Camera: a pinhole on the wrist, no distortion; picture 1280 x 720 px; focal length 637.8 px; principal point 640.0 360.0 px. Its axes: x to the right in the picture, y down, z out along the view. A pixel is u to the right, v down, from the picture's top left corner.
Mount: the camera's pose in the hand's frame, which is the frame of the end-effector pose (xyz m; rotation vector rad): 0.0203 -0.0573 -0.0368 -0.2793 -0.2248 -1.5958
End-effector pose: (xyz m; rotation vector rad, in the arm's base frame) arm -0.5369 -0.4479 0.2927 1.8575 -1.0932 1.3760
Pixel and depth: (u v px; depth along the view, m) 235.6 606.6 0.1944
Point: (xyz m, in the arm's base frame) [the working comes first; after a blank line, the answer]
In the camera's frame: -0.1233 0.0752 0.1944

-0.5727 -0.6235 0.3601
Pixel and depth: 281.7 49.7 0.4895
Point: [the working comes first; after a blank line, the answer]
In the camera's frame: -0.2750 -0.2381 0.4895

-0.7133 -0.8659 0.0000
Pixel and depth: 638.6 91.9 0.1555
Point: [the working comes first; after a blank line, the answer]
In the camera's frame: -0.0003 -0.0654 0.1555

-0.4833 -0.5272 0.2219
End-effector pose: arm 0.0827 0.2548 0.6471 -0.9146 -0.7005 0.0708
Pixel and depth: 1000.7 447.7 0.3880
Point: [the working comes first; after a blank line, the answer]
In the camera's frame: 0.2194 0.0534 0.3880

-0.1202 0.4717 0.9617
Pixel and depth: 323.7 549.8 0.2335
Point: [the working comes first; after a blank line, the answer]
In the camera's frame: -0.1158 0.0695 0.2335

0.1056 0.4694 0.6693
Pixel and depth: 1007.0 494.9 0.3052
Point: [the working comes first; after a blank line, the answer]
In the camera's frame: 0.1756 0.0646 0.3052

-0.0554 0.4193 0.9176
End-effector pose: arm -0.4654 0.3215 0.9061 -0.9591 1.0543 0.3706
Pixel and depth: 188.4 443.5 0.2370
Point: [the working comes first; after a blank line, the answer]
In the camera's frame: -0.1678 0.0310 0.2370

-0.4748 0.5171 0.7849
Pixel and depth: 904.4 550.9 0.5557
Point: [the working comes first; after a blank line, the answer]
In the camera's frame: 0.2304 0.1663 0.5557

0.0197 0.6787 0.8728
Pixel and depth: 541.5 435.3 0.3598
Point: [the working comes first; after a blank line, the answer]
In the camera's frame: -0.0556 0.0425 0.3598

-0.3372 0.5993 0.8308
